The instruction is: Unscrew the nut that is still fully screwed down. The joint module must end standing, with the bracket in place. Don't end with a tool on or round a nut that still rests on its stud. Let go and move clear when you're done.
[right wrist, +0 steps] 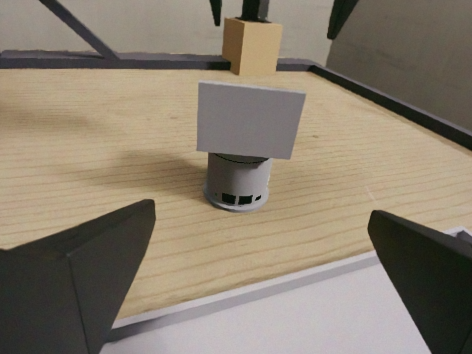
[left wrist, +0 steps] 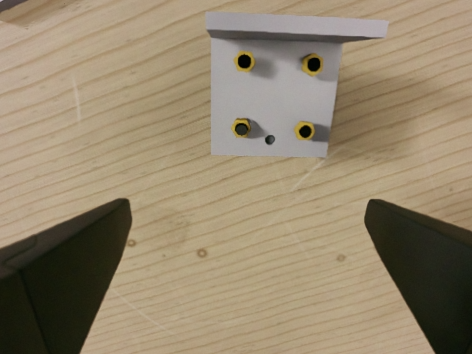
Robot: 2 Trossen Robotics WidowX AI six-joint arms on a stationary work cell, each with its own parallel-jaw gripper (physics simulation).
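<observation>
The joint module [right wrist: 235,180] stands upright on the table, a grey cylinder with dark slots near its flanged base. The grey bracket [left wrist: 280,100] [right wrist: 250,120] sits on its top, with its upright plate facing the right wrist camera. Four yellow nuts show on the bracket in the left wrist view: upper left [left wrist: 244,61], upper right [left wrist: 313,64], lower right [left wrist: 305,131] and lower left [left wrist: 241,128]. A grey stud end shows in the lower-left nut; the other centres look black. My left gripper [left wrist: 250,210] is open above the module. My right gripper [right wrist: 263,215] is open, apart from it.
A white tray [right wrist: 300,281] with a raised rim lies in front of the module in the right wrist view. A tan block [right wrist: 260,47] stands at the table's far edge. A dark frame rail [right wrist: 165,62] runs along the back and right side. A small hole [left wrist: 270,139] shows in the bracket.
</observation>
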